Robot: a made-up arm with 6 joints. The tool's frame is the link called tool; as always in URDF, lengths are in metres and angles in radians. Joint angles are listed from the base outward.
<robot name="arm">
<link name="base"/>
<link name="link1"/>
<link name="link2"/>
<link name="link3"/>
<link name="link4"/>
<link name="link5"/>
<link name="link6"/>
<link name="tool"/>
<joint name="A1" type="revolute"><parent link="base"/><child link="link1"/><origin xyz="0.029 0.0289 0.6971"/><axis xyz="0 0 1"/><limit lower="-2.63" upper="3.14"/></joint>
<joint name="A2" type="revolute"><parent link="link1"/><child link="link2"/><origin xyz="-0.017 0.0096 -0.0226"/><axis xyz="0 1 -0.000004"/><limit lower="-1.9" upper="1.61"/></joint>
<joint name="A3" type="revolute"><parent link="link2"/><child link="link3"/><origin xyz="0.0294 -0.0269 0.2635"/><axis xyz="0 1 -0.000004"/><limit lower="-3.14" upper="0.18"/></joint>
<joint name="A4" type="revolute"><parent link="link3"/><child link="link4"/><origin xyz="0.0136 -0.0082 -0.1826"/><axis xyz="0 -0.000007 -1"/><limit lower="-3.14" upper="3.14"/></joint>
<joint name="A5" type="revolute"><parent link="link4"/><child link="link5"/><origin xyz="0.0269 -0.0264 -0.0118"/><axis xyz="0 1 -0.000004"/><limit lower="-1.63" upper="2.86"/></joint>
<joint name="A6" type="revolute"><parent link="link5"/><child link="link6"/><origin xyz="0.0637 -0.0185 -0.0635"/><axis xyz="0 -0.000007 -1"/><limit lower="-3.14" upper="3.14"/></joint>
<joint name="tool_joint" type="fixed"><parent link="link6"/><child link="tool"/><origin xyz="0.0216 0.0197 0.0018" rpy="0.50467 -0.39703 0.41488"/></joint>
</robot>
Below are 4 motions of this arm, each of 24 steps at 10 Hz.
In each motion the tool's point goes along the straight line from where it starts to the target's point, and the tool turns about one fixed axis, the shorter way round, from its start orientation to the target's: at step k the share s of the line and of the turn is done. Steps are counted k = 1, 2, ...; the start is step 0. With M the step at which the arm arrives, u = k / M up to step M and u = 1 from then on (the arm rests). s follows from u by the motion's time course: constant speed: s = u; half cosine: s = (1 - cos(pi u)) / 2; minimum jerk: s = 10 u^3 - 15 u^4 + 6 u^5.
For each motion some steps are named. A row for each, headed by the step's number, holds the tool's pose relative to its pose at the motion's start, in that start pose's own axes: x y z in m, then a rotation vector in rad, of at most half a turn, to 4 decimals.
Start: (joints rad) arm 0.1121 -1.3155 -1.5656 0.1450 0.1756 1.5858
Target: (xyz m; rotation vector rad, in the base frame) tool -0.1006 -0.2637 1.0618 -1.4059 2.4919 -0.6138
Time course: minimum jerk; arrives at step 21
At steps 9, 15, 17, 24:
9: 0.0384 -0.0689 -0.0059 0.1541 0.1166 0.0722
15: 0.0893 -0.1603 -0.0136 0.3582 0.2710 0.1678
17: 0.0991 -0.1778 -0.0151 0.3975 0.3007 0.1862
24: 0.1044 -0.1874 -0.0159 0.4188 0.3168 0.1962

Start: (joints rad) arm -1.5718 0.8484 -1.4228 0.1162 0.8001 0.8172
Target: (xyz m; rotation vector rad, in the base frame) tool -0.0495 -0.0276 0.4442 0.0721 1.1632 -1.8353
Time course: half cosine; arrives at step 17
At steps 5, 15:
5: -0.0666 -0.0388 -0.0035 -0.2519 0.1485 -0.0162
15: -0.3238 -0.1886 -0.0169 -1.2248 0.7222 -0.0790

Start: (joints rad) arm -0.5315 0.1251 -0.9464 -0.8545 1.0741 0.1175
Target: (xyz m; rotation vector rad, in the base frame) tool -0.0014 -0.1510 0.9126 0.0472 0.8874 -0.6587
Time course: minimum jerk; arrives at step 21
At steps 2, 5, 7, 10, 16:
2: -0.0021 0.0007 0.0007 0.0017 0.0051 -0.0071
5: -0.0254 0.0085 0.0089 0.0211 0.0625 -0.0876
7: -0.0583 0.0196 0.0204 0.0485 0.1437 -0.2013
10: -0.1264 0.0426 0.0443 0.1053 0.3117 -0.4369
16: -0.2523 0.0850 0.0884 0.2100 0.6220 -0.8716

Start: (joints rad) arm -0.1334 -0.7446 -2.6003 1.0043 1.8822 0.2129
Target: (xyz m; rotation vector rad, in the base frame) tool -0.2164 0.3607 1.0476 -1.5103 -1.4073 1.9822
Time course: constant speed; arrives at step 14
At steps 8, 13, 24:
8: -0.0274 0.0762 -0.1661 -0.1805 0.5488 0.9411
13: -0.0445 0.1239 -0.2699 -0.2933 0.8917 1.5292
24: -0.0479 0.1334 -0.2907 -0.3158 0.9603 1.6469

